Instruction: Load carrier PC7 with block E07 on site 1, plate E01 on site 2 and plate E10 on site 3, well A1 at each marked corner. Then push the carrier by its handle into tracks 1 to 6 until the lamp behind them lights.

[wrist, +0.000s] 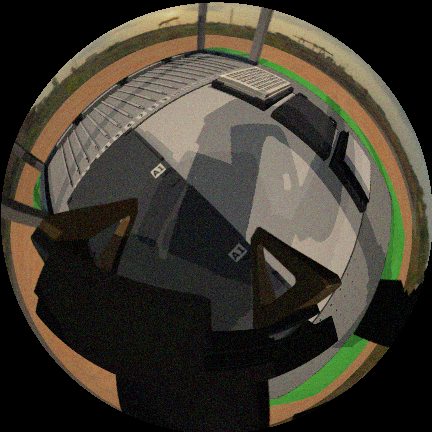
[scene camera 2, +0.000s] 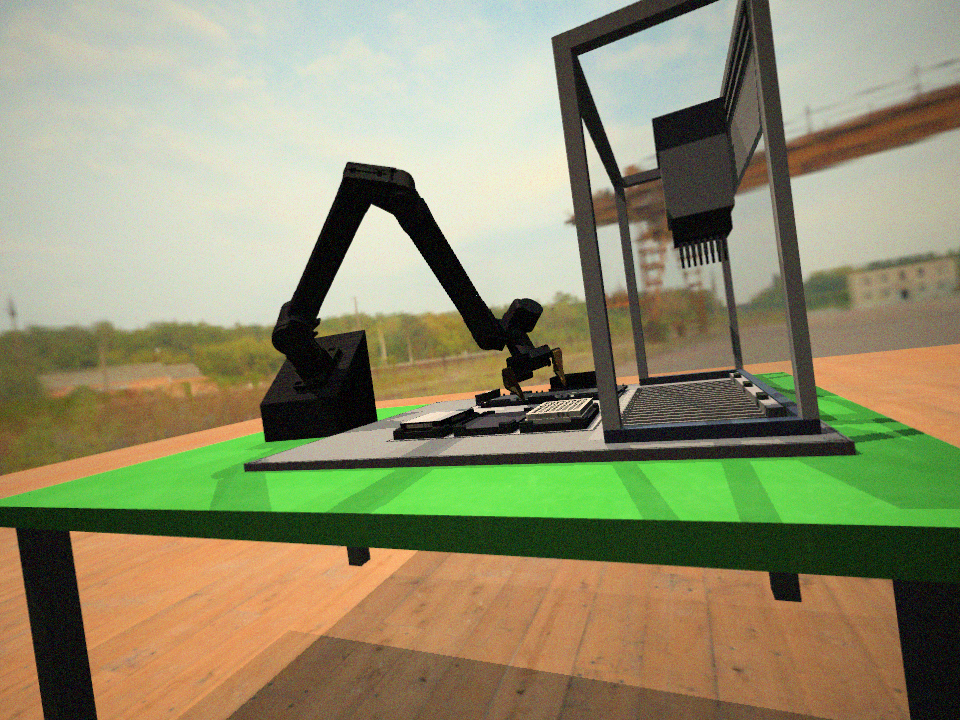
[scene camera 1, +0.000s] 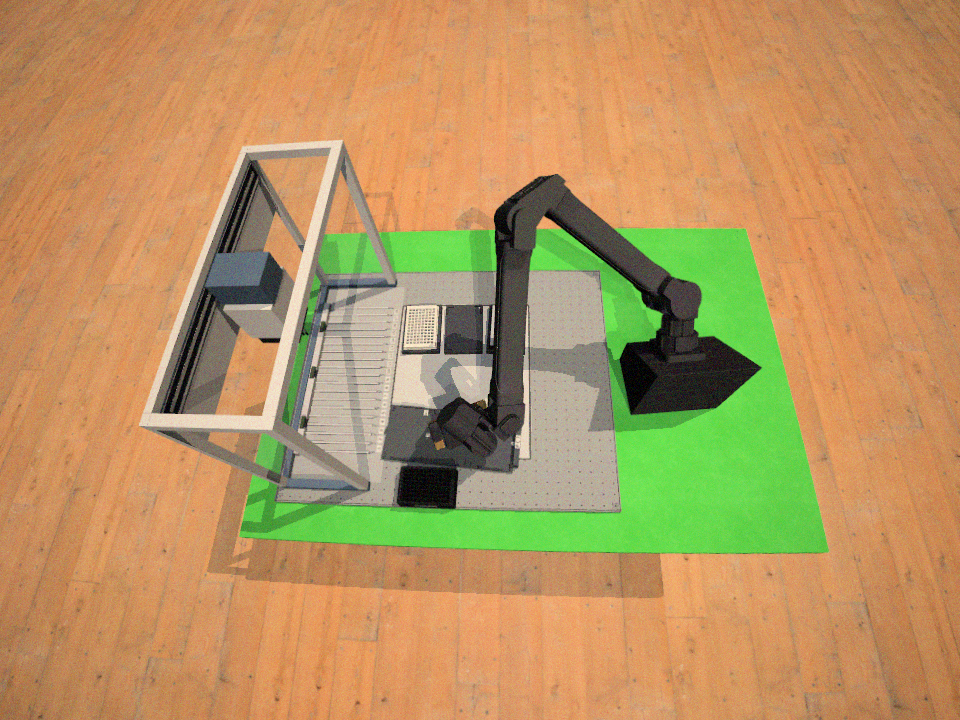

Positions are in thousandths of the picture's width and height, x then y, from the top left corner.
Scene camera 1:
dark carrier: 426,609, touched by the gripper
pipetting head: 276,447
